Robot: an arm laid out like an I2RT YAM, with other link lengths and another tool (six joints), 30 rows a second.
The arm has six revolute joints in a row. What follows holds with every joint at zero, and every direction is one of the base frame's. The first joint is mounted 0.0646 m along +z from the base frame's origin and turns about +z. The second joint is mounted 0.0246 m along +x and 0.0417 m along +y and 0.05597 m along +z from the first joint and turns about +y. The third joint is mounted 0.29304 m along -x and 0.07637 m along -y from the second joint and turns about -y. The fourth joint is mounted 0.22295 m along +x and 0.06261 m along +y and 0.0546 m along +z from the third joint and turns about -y. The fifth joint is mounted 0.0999 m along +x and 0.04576 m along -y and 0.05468 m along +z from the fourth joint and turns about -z. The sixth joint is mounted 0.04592 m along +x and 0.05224 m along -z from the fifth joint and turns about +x. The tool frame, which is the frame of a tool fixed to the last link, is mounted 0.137 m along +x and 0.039 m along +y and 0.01 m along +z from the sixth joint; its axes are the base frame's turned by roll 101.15, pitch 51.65 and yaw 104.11 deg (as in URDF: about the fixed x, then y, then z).
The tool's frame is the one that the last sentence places.
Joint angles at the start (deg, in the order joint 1, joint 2, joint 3, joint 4, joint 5, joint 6):
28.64, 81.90, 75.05, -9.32, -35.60, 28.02
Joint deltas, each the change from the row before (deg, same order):
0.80, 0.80, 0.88, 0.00, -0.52, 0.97
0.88, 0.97, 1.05, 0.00, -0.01, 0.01
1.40, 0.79, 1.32, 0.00, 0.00, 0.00
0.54, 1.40, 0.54, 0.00, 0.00, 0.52
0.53, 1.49, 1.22, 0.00, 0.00, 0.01
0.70, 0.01, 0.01, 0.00, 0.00, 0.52
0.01, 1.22, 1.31, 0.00, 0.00, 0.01
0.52, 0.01, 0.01, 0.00, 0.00, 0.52
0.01, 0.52, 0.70, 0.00, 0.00, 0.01
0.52, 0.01, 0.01, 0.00, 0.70, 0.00
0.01, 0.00, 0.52, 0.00, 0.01, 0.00
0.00, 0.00, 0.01, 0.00, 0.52, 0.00
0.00, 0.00, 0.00, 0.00, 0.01, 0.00
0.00, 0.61, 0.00, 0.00, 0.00, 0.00
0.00, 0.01, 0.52, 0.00, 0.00, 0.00
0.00, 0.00, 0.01, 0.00, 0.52, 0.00
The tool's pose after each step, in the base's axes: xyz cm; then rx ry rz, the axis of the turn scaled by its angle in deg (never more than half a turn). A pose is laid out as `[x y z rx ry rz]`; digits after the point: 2 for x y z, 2 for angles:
[33.16 31.77 40.42 3.26 131.24 98.32]
[33.09 32.52 40.55 2.21 131.52 98.78]
[32.63 33.53 41.01 0.26 131.53 99.61]
[32.94 34.21 40.41 0.77 132.78 99.96]
[33.26 34.92 40.24 0.35 133.28 100.14]
[32.86 35.32 40.26 0.12 133.70 100.79]
[33.38 35.67 40.35 0.06 133.61 100.83]
[33.09 35.97 40.37 0.04 133.96 101.40]
[33.31 36.13 40.52 -0.08 133.78 101.47]
[33.20 36.39 40.48 -0.02 133.78 101.17]
[33.20 36.40 40.89 -0.36 133.23 101.33]
[33.36 36.36 40.87 0.13 133.06 100.93]
[33.36 36.36 40.87 0.14 133.06 100.93]
[33.61 36.53 40.38 0.52 133.71 100.72]
[33.62 36.54 40.79 0.20 133.16 100.89]
[33.78 36.50 40.77 0.68 133.00 100.49]

